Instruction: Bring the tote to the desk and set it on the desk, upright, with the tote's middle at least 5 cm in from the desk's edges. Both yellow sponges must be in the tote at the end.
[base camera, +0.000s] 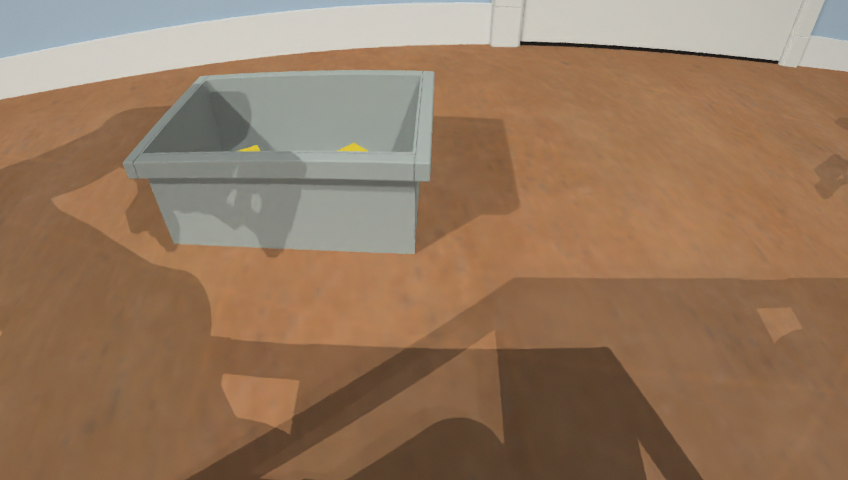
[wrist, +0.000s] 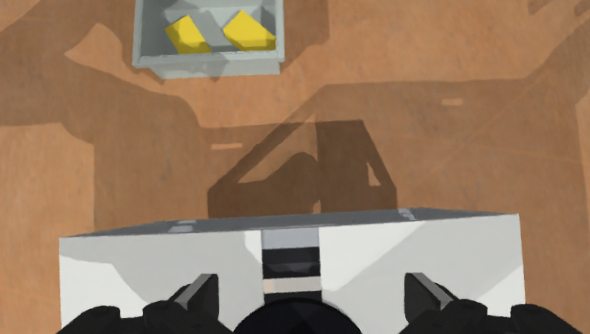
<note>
In view: my gripper (wrist: 311, 294) and a grey tote (base camera: 298, 192).
</note>
